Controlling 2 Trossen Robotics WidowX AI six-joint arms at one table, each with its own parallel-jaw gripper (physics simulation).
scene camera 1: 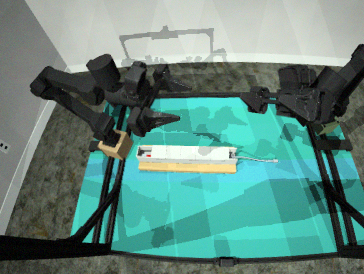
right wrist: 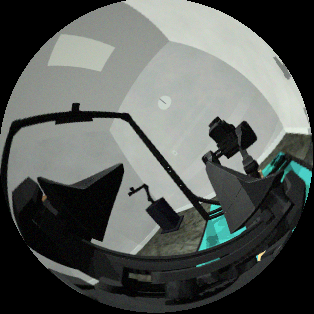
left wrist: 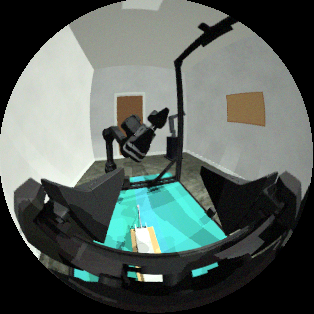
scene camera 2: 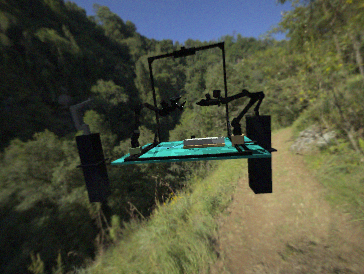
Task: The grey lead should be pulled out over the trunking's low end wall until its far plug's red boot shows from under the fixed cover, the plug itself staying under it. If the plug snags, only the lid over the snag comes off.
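Frame: origin at the left arm's base, x back, y right, z up, level; metres.
Where they show: left gripper, fingertip midpoint: (scene camera 1: 186, 102) (right wrist: 225, 158) (left wrist: 163, 170) (scene camera 2: 197, 103); right gripper, fingertip midpoint: (scene camera 1: 257, 96) (right wrist: 165, 166) (left wrist: 160, 116) (scene camera 2: 183, 98); left arm's base at its link origin: (scene camera 1: 111, 139) (right wrist: 255, 177) (scene camera 2: 237, 134); right arm's base at its link origin: (scene camera 2: 135, 146).
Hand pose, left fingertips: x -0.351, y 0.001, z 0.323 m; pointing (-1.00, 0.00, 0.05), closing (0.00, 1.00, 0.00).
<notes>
Each offset is from my left fingertips to the top centre of the thing. "spot": to the spot under its first point. Level surfaces: height alone.
The white trunking (scene camera 1: 187, 153) (scene camera 2: 204, 141) (left wrist: 144, 239) lies on a wooden base @(dz -0.393 m) (scene camera 1: 187, 167). Several white lids, with faint seams, cover its middle. A small red patch @(spot: dy +0.001, dx +0.193, dz -0.382 m) (scene camera 1: 148, 155) shows in the open bay at its left end in scene camera 1; whether it is a boot is too small to tell. The grey lead @(spot: dy -0.101, dx -0.238, dz -0.394 m) (scene camera 1: 256, 159) (left wrist: 139, 216) runs out over the right end onto the table, its pale tip @(spot: dy -0.124, dx -0.322, dz -0.408 m) (scene camera 1: 275, 160) lying free. My left gripper (scene camera 1: 184, 103) (left wrist: 163, 170) is open and empty, above and behind the trunking. My right gripper (scene camera 1: 259, 102) (right wrist: 165, 166) is open and empty, high behind the lead.
The turquoise table top @(dz -0.417 m) (scene camera 1: 200, 210) carries a shadow pattern. A wooden block (scene camera 1: 116, 145) is at the left arm's base, left of the trunking. Black rails (scene camera 1: 105, 200) run along both sides. A black overhead frame @(spot: dy +0.161, dx -0.615, dz +0.184 m) (scene camera 2: 151, 95) (left wrist: 180, 110) rises at the table's edge.
</notes>
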